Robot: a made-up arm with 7 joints.
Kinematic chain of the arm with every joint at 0, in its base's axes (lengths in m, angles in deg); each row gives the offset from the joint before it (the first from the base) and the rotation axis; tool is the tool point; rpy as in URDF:
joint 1: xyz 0 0 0.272 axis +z
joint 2: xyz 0 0 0 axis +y
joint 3: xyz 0 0 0.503 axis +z
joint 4: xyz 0.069 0 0 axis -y
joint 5: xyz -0.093 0 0.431 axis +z
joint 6: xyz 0 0 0 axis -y
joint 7: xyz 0.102 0 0 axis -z
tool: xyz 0 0 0 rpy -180 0 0
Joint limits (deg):
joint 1: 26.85..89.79
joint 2: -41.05..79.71
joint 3: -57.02..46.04
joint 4: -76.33..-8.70
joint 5: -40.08..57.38
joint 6: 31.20..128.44
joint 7: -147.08..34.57
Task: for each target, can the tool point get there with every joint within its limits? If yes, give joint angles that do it. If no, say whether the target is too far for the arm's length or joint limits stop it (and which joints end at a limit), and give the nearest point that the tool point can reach.
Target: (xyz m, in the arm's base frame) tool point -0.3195 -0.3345 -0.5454
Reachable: no: joint limits stop it (at a limit: joint 1, joint 2, joint 4, joint 6) | nearest point -0.2089 0.7020 -0.1032 | short by 1.132 m
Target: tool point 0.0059 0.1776 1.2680
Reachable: yes | joints 72.03 -6.32 15.16 -28.77 -25.03 53.60 -112.76
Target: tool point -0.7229 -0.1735 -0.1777
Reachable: no: joint limits stop it (at a limit: joint 1, joint 2, joint 3, joint 4, joint 6) | nearest point -0.3965 0.6805 0.0290 | short by 0.937 m
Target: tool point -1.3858 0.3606 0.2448
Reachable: no: too far | nearest point -0.4286 0.7321 0.2161 | short by 1.027 m
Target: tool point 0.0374 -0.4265 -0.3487
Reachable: no: joint limits stop it (at a limit: joint 1, joint 2, joint 4, joint 6) | nearest point 0.7546 0.0422 -0.0538 | short by 0.906 m
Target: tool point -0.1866 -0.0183 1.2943
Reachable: yes | joints 58.05 -18.96 29.90 -36.38 -21.44 117.35 -104.78
